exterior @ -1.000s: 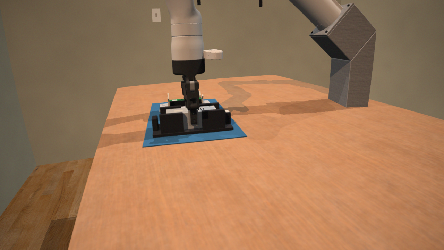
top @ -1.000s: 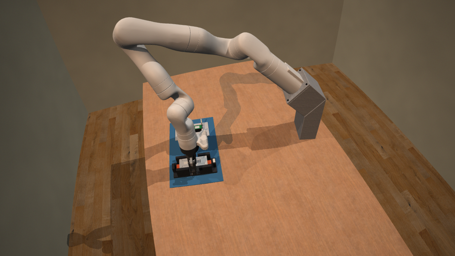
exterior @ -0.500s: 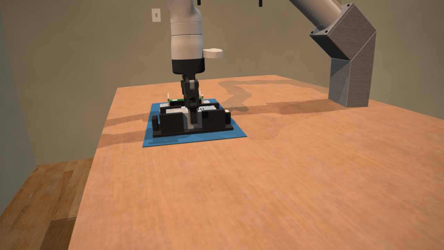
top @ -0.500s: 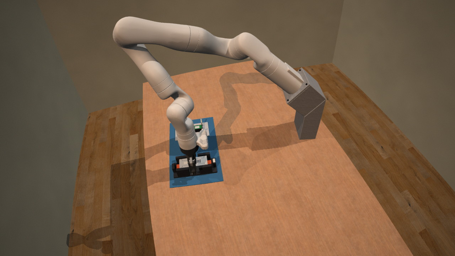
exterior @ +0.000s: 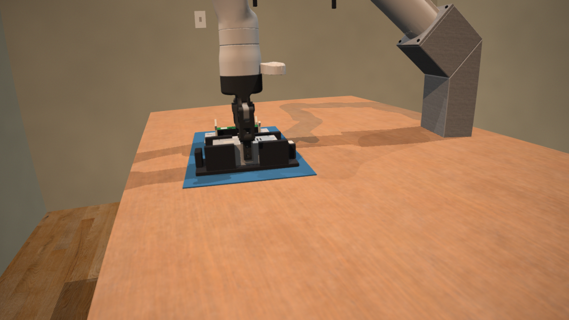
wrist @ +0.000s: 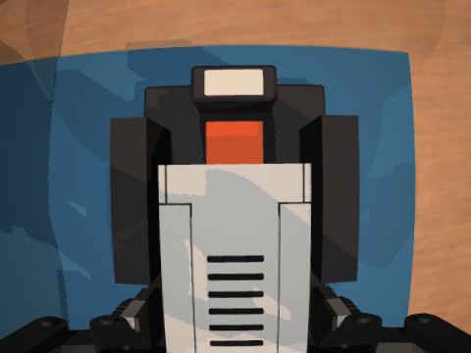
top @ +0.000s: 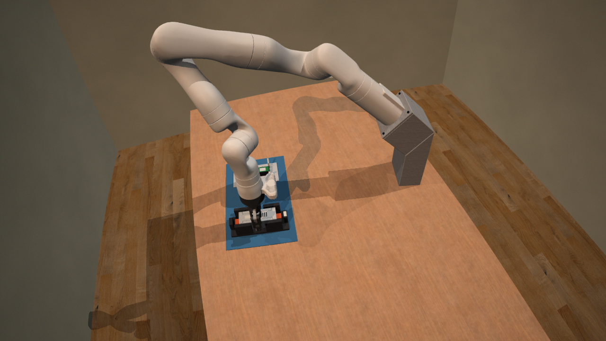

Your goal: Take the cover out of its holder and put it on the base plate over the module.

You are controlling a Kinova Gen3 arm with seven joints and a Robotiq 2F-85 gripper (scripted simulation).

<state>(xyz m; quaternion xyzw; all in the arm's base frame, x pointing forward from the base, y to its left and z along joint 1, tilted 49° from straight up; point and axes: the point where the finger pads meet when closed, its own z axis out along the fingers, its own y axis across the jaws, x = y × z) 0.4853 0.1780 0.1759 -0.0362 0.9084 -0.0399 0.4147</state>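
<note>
The light grey cover is right at my hand.
</note>
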